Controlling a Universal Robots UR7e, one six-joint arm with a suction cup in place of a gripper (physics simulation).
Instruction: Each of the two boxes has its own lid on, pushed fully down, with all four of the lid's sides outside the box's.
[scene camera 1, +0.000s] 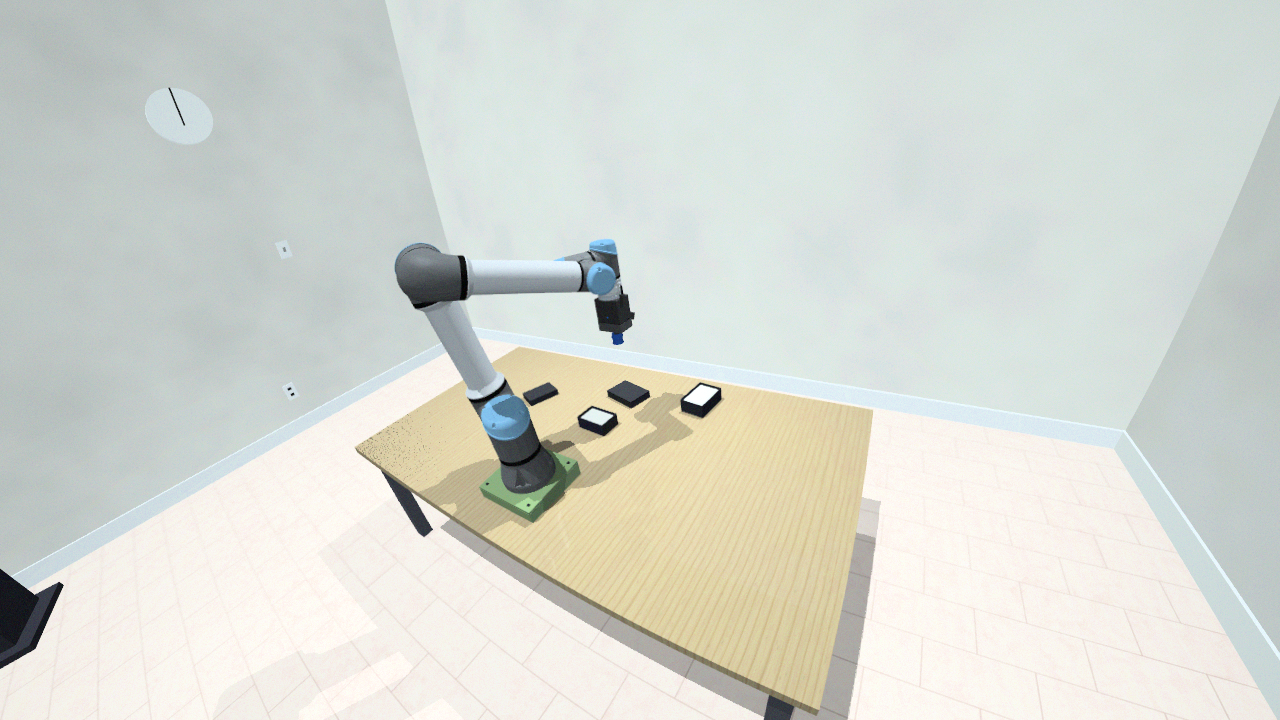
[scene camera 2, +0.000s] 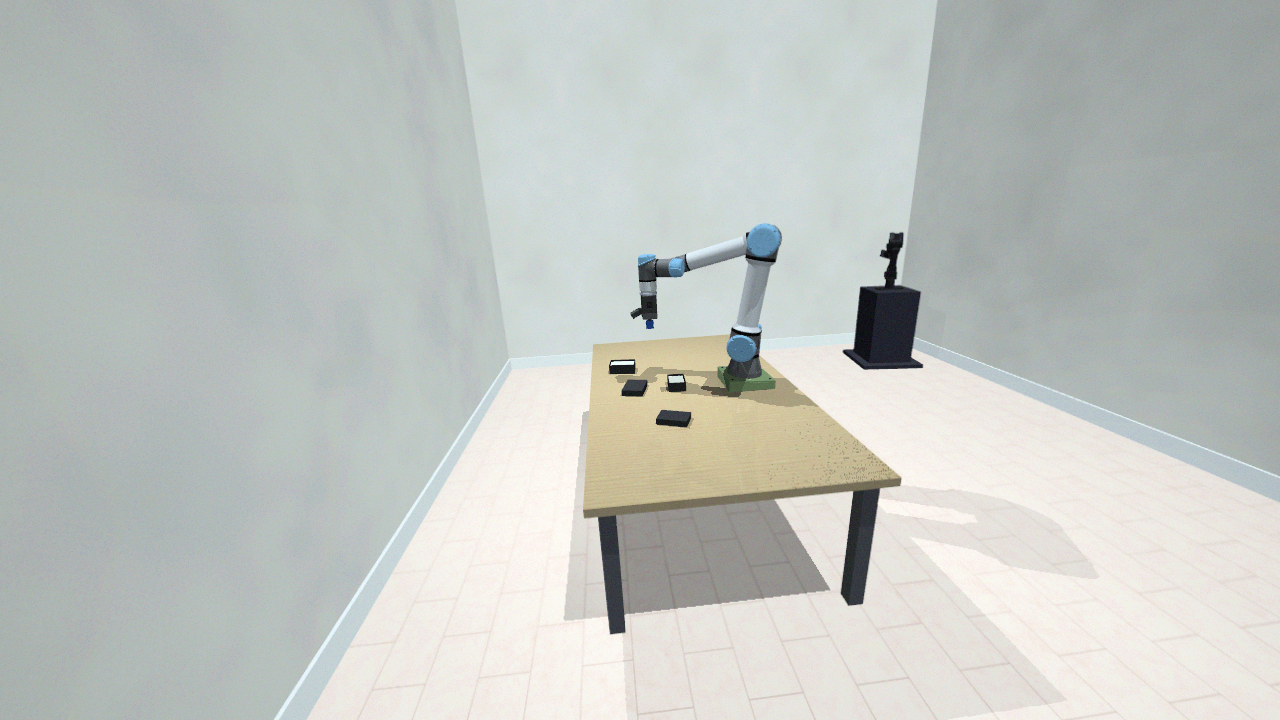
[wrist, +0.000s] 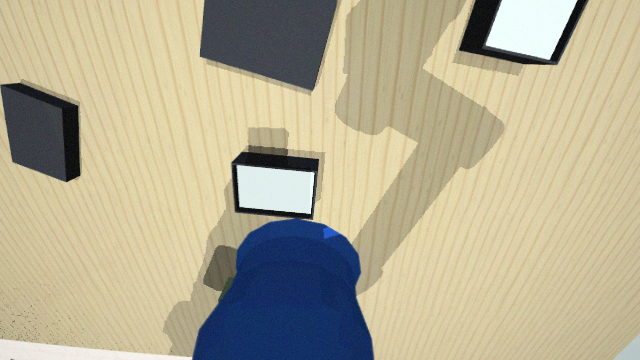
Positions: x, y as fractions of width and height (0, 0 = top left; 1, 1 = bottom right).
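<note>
There is a smaller box, which I see at (scene camera 1: 0.46, 0.58) and again at (wrist: 0.41, 0.51). I also see a larger box (scene camera 1: 0.55, 0.56) and a larger dark lid (scene camera 1: 0.49, 0.55), and my own suction cup (wrist: 0.46, 0.79) is visible too.
</note>
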